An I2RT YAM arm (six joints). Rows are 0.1 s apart.
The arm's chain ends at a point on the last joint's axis. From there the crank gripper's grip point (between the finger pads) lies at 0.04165 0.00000 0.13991 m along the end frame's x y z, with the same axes.
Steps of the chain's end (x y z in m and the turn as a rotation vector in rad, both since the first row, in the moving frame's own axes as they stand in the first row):
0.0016, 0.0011, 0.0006, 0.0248, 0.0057, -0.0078
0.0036, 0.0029, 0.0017, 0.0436, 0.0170, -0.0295
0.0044, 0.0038, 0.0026, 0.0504, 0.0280, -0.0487
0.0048, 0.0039, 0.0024, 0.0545, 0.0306, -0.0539
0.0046, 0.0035, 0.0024, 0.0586, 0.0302, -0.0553
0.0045, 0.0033, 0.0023, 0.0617, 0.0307, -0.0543
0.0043, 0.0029, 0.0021, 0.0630, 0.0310, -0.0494
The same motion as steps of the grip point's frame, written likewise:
0.0024, -0.0027, 0.0003, 0.0248, 0.0057, -0.0078
0.0059, -0.0044, 0.0008, 0.0436, 0.0170, -0.0295
0.0081, -0.0053, 0.0012, 0.0504, 0.0280, -0.0487
0.0088, -0.0060, 0.0008, 0.0545, 0.0306, -0.0539
0.0085, -0.0071, 0.0008, 0.0586, 0.0302, -0.0553
0.0085, -0.0077, 0.0006, 0.0617, 0.0307, -0.0543
0.0083, -0.0080, 0.0004, 0.0630, 0.0310, -0.0494

